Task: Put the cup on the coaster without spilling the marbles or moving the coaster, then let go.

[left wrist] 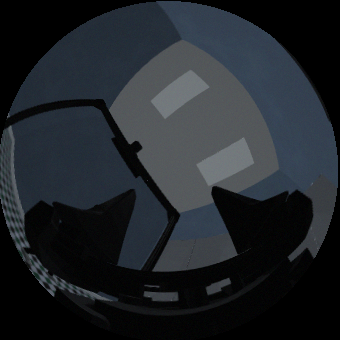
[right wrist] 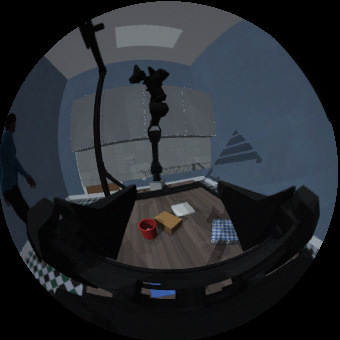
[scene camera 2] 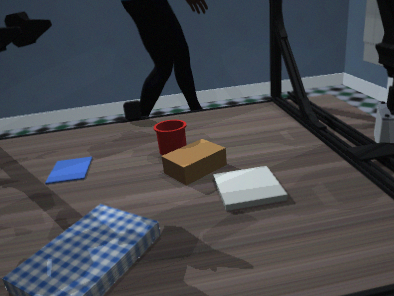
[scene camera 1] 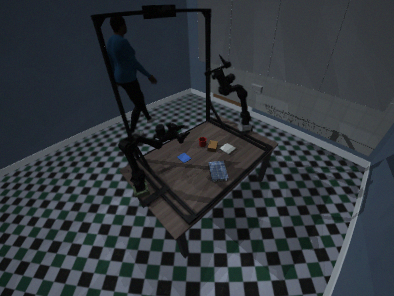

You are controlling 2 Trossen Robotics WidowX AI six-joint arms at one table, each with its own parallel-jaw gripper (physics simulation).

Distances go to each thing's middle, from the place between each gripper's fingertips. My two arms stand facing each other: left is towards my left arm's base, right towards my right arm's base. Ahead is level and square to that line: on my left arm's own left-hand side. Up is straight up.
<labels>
Now: left hand 50 mm short of the brown block (scene camera 2: 187,164), 30 mm to the left of it and 720 mm above it. From my left hand the other things lie so: white slab (scene camera 2: 244,188): 150 mm ahead, 50 mm to the left, 740 mm below; thin blue square (scene camera 2: 74,169): 10 mm behind, 300 mm to the right, 740 mm below.
I see my right gripper 4 cm past the thin blue square, 3 cm to the left of it and 30 cm above it. Also, from my right hand: white slab 12 cm ahead, 33 cm to the left, 30 cm below; then brown block 2 cm ahead, 24 cm to the left, 28 cm below.
</labels>
